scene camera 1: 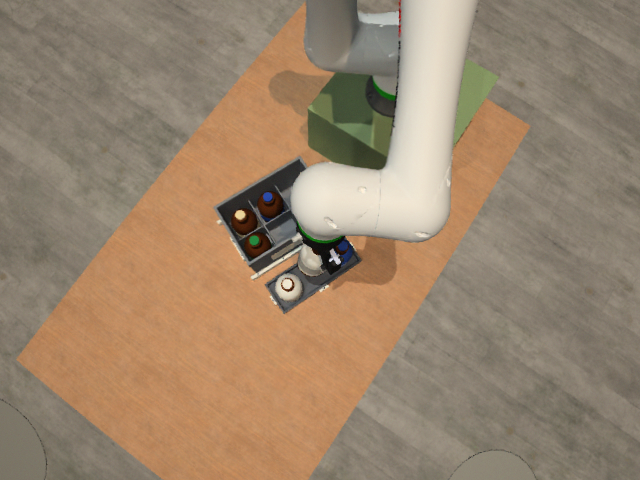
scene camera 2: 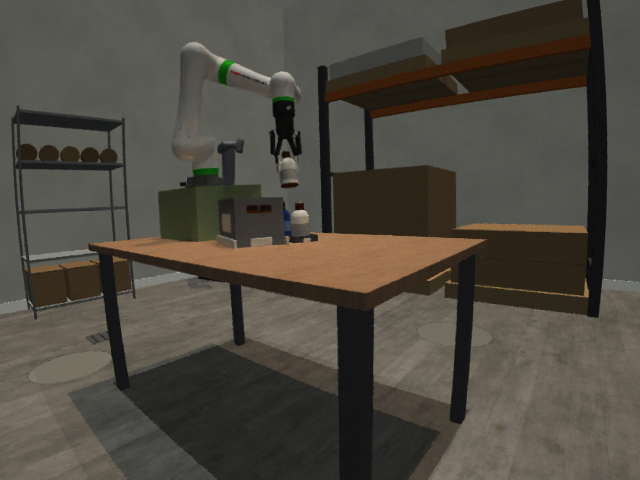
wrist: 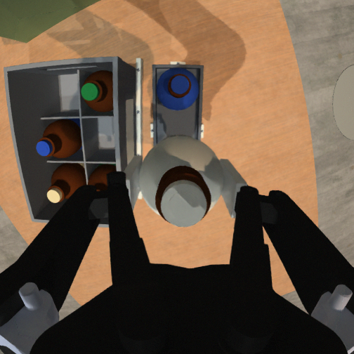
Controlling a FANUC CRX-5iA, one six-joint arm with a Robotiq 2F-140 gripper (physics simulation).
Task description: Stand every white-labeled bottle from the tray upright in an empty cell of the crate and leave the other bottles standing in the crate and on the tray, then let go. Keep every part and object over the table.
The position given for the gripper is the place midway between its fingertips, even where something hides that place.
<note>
In view: the gripper (scene camera 2: 287, 171), a blue bottle (wrist: 177, 88), a white-labeled bottle (wrist: 180, 178) and a cream-capped bottle (wrist: 66, 178).
The gripper is seen too in the wrist view (wrist: 180, 170).
</note>
